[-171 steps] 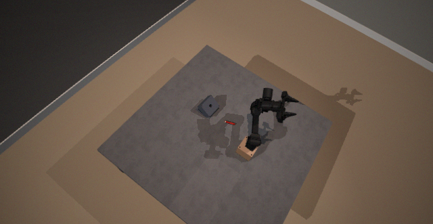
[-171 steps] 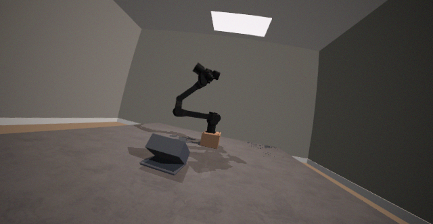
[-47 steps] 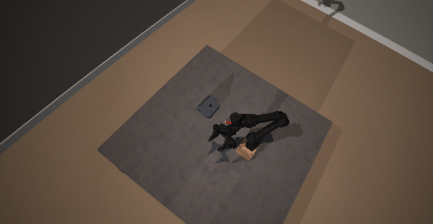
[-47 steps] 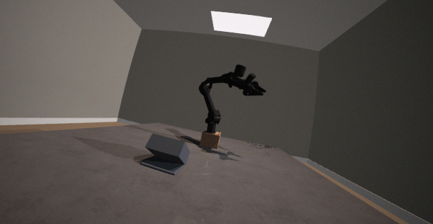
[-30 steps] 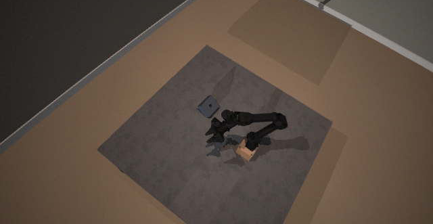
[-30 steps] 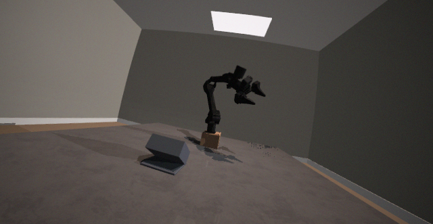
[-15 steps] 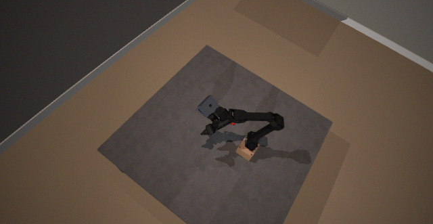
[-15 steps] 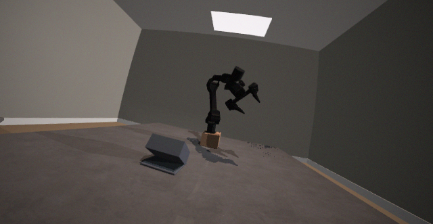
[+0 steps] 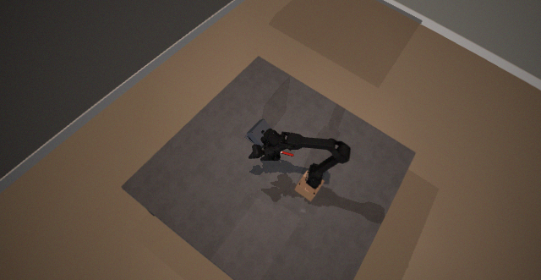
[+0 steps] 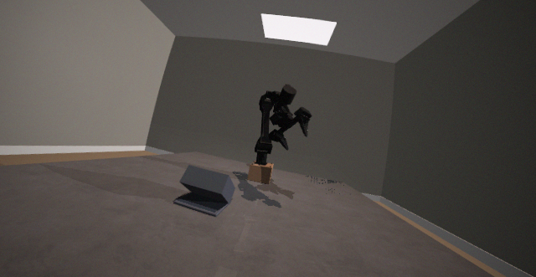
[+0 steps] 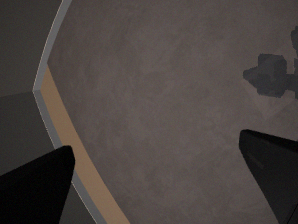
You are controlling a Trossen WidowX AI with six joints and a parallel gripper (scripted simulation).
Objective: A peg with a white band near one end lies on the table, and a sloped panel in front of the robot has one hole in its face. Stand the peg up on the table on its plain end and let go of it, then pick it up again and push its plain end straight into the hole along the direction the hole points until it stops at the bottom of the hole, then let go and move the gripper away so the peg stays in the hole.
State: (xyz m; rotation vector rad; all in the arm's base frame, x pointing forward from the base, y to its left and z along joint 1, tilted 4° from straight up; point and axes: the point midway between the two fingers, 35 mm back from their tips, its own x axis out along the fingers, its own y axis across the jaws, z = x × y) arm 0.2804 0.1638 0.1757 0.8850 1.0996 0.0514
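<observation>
The peg is 25 cm to the right of my gripper tip, 22 cm below it and 5 cm behind it. Round my gripper tip: sloped panel (24 cm to the right, 18 cm below, 13 cm ahead).
</observation>
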